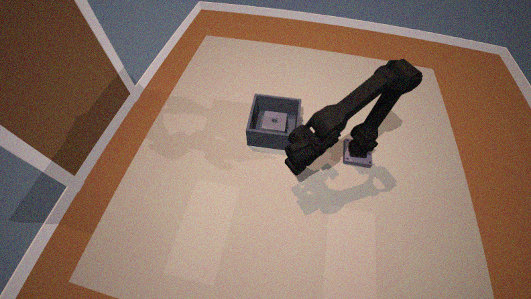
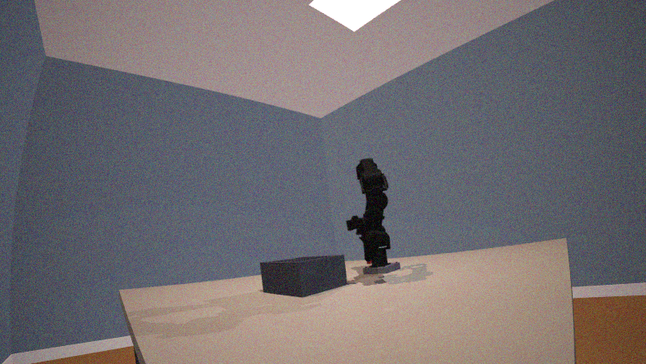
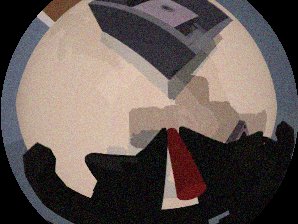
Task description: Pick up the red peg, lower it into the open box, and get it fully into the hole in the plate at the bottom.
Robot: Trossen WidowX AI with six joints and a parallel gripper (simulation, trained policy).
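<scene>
Right now my gripper tip is 130 mm short of the pale plate, 160 mm to the left of it and 20 mm above it. From my gripper tip the other things lie so: red peg 10 mm to the left, 30 mm above; dark grey box 130 mm ahead, 160 mm to the right, 40 mm below.
</scene>
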